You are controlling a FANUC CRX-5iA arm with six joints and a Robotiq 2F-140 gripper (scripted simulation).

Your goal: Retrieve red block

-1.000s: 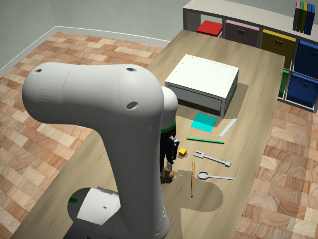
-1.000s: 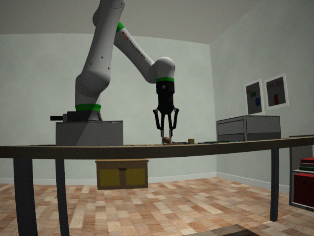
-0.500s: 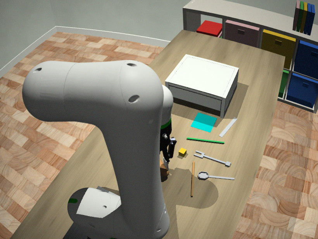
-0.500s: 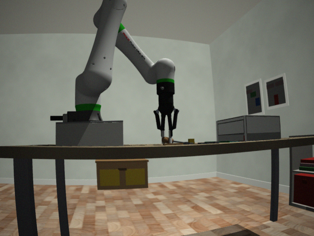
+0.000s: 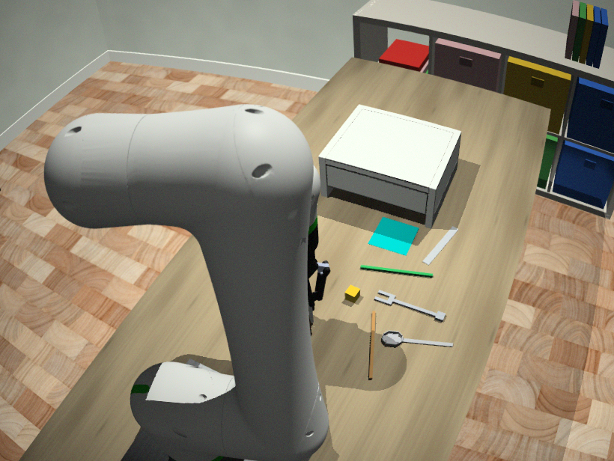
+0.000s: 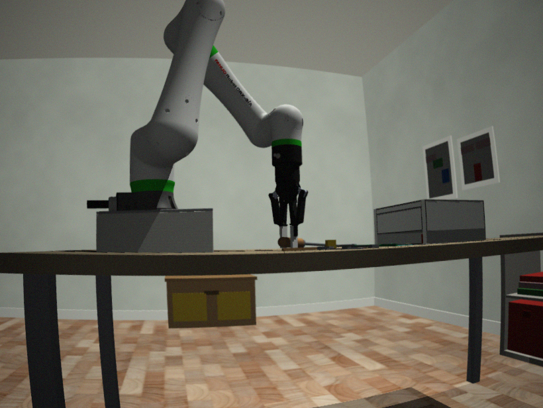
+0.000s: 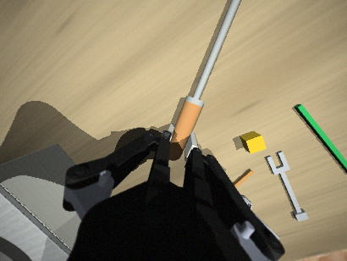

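Right now my hand is 90 mm to the left of the yellow cube, 90 mm short of it and 30 mm above it. Round my hand: hook tool (150 mm ahead, 40 mm to the left, 20 mm below); grey spoon-like tool (230 mm to the right, 30 mm below); wooden stick (170 mm to the right, 30 mm below, 30 mm behind).
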